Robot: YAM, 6 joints.
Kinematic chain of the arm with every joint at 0, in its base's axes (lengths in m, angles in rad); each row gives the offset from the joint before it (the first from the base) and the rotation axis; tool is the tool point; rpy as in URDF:
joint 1: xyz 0 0 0.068 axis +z
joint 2: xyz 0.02 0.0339 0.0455 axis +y
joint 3: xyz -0.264 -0.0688 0 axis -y
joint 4: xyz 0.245 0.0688 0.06 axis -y
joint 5: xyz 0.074 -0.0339 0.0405 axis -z
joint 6: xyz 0.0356 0 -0.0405 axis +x
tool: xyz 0 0 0 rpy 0 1.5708 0
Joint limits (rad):
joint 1: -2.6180..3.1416
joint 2: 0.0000..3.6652
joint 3: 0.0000..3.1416
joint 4: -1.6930..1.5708
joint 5: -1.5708..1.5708
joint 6: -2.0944..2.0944
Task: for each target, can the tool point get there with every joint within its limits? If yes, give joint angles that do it. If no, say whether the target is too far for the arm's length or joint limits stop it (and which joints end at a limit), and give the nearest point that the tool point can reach.
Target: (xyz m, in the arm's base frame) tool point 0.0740 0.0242 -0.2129
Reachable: yes | joints -0.1323 3.3696 0.9084 0.2024 -1.2437 -1.5226
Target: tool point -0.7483 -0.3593 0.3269
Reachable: no: too far | nearest point -0.5448 -0.3043 0.2731 | short by 0.218 m
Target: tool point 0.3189 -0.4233 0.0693
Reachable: yes | joints -0.8603 2.7654 2.2854 -0.8687 1.3070 -0.8488
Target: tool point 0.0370 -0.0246 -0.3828
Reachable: no: joint limits stop it (at a limit: joint 2) | nearest point 0.0597 -0.0397 -0.3341 | short by 0.056 m
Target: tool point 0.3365 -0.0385 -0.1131
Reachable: yes | joints -0.2089 2.8426 1.0019 1.2158 -1.1283 1.3152
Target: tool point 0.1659 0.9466 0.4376
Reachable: no: too far | nearest point 0.1056 0.6025 0.3173 | short by 0.369 m
